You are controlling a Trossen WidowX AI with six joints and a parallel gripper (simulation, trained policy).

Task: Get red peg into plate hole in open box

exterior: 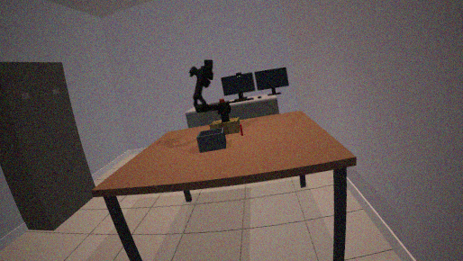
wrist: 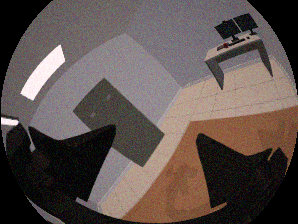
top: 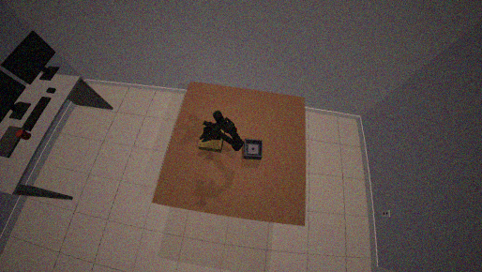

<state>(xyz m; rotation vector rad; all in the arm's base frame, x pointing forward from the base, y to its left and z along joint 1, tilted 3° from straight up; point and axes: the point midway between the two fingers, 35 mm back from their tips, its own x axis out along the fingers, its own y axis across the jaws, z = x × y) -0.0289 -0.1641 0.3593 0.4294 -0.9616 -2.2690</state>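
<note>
My gripper tip is 250 mm short of the red peg, 270 mm to the right of it and 400 mm above it. From my gripper tip the other things lie so: plate 400 mm ahead, 70 mm to the left, 400 mm below; dark box 400 mm ahead, 70 mm to the left, 420 mm below.
</note>
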